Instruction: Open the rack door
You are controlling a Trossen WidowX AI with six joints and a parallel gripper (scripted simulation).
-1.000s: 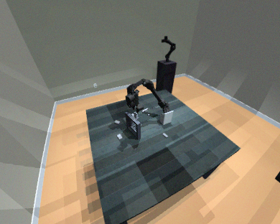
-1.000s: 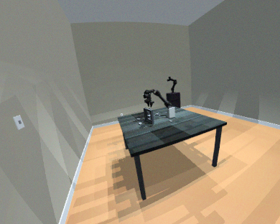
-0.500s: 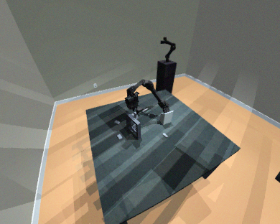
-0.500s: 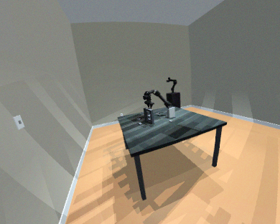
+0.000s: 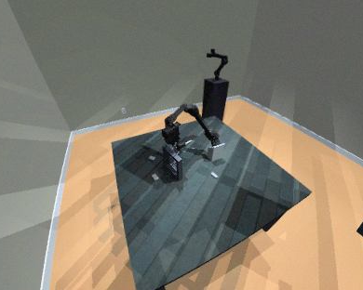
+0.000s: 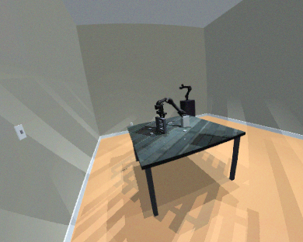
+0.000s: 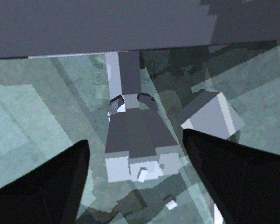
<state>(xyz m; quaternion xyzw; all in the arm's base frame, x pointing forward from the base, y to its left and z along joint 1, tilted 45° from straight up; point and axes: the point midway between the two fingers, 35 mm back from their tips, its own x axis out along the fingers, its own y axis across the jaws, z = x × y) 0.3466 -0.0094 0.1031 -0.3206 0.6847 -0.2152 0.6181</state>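
The grey door handle lies 50 mm below my gripper tip and 10 mm behind it. Round my gripper tip: light grey box 160 mm below, 140 mm to the right, 40 mm behind.
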